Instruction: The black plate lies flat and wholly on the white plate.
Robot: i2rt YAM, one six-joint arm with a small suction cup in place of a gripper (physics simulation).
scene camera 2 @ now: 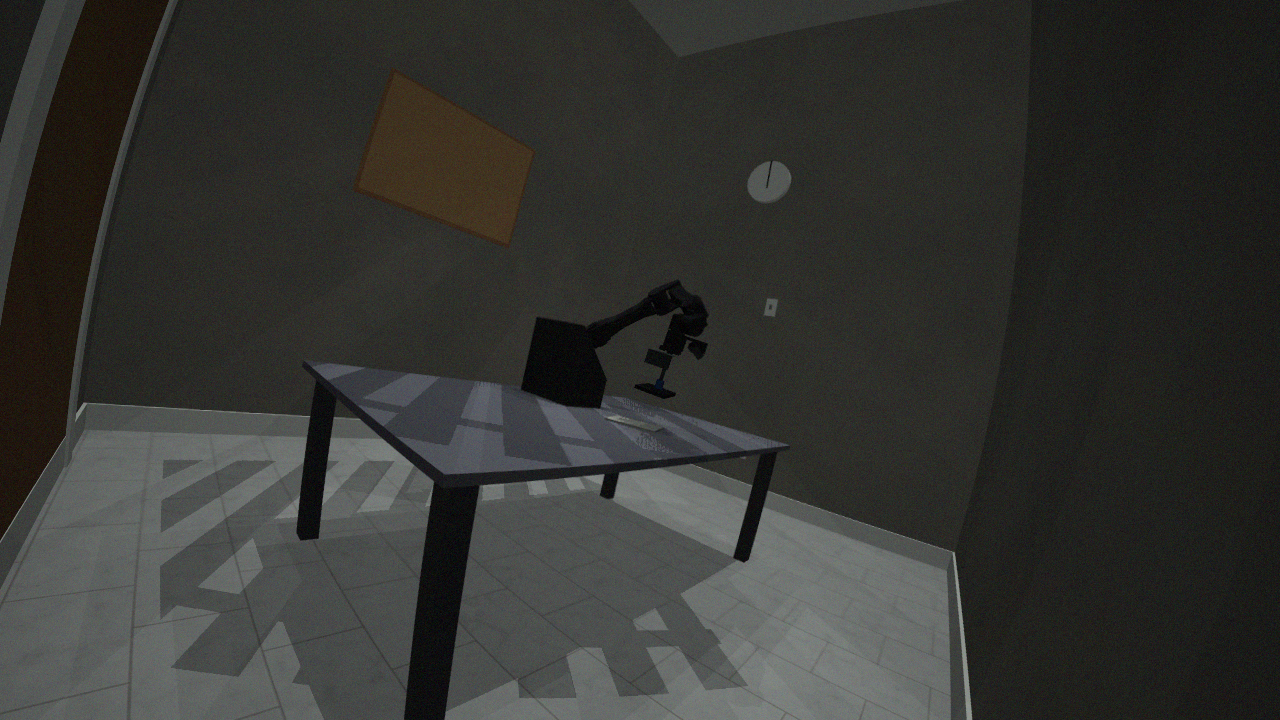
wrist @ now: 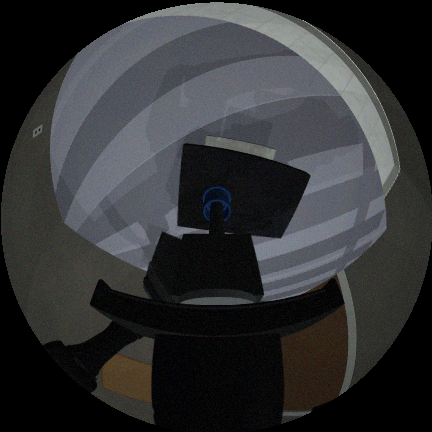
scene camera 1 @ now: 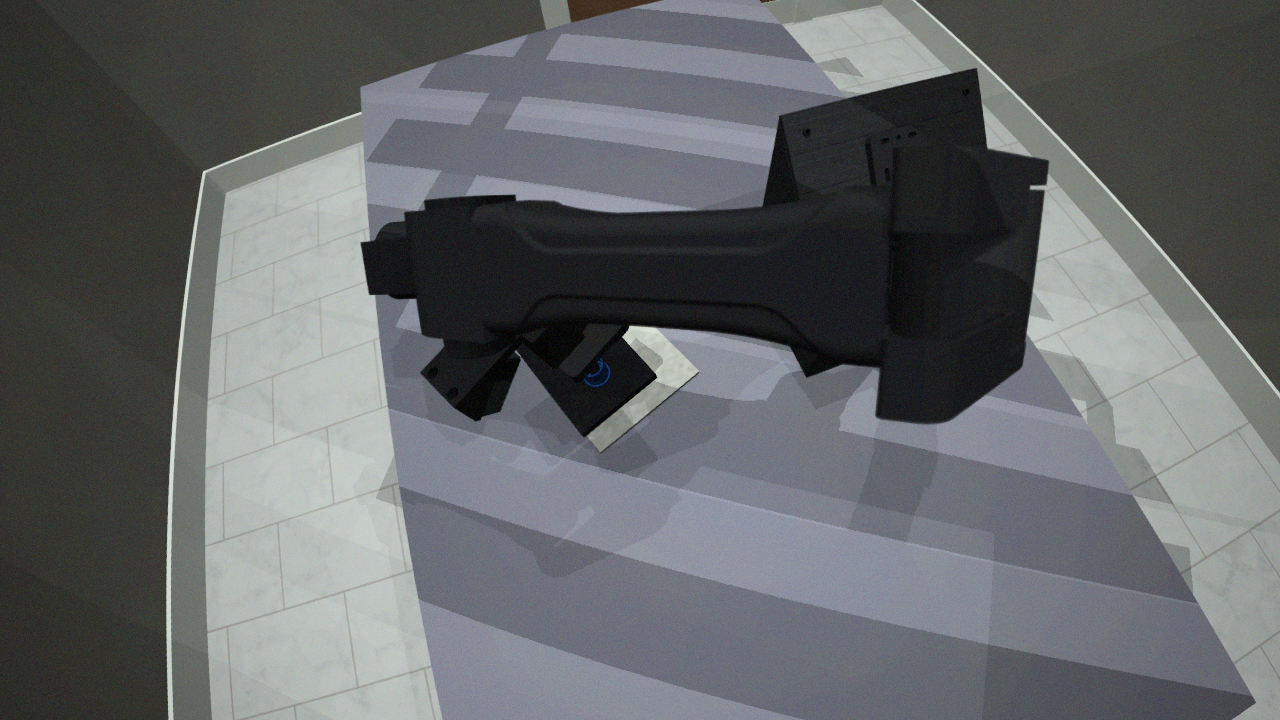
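Observation:
The black plate hangs in the air, roughly level, on my suction cup. My gripper, the blue-rimmed suction cup, is shut on its upper face. The white plate lies flat on the table below, with a visible gap under the black plate in scene camera 2. In scene camera 1 the white plate shows past the black plate's right and lower right edges. In the wrist view a strip of it shows beyond the far edge. The black plate and the arm hide the rest.
The striped light and shadow on the table make edges hard to read. The black arm mount stands on the table, and the arm spans over the plates from it. A wall clock hangs behind.

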